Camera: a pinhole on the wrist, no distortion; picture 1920 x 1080 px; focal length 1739.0 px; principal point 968.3 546.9 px. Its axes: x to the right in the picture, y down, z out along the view. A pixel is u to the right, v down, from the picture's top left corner.
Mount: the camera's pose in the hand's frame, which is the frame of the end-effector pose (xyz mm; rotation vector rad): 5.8 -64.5 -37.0 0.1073 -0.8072 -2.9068
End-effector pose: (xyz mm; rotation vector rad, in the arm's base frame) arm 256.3 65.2 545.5 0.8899 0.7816 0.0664
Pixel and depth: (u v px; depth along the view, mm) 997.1 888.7 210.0
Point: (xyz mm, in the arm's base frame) 351.6 -45.9 620.7
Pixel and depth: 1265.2 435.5 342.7
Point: 377.2 -52.1 775.5
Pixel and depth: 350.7 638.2 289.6
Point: 477.4 -1.0 642.9
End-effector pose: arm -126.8 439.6 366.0 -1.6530 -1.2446 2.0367
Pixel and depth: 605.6 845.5 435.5
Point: -448.3 240.3 247.8
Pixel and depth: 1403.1 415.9 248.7
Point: -222.9 268.7 372.1
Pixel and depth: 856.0 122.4 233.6
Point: -209.7 308.9 295.4
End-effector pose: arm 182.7 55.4 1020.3 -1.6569 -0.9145 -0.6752
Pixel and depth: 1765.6 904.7 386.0
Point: 101.6 320.2 750.9
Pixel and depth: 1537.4 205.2 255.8
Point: 202.6 165.3 841.8
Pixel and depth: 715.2 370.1 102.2
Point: 185.5 101.6 1016.6
